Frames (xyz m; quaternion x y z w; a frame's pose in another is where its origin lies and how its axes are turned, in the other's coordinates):
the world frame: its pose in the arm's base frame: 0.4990 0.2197 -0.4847 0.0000 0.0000 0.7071 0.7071
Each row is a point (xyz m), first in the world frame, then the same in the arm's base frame.
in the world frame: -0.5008 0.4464 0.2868
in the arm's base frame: 0.0526 -0.2811 -0.1979
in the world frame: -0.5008 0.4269 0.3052
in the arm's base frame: 0.0721 -0.2811 -0.1795
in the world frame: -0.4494 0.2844 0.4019
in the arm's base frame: 0.2146 -0.2297 -0.0828
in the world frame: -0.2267 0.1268 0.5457
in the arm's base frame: 0.3722 -0.0070 0.0610
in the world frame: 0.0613 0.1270 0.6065
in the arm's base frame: 0.3720 0.2810 0.1218
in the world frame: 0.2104 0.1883 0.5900
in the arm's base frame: 0.3107 0.4301 0.1053
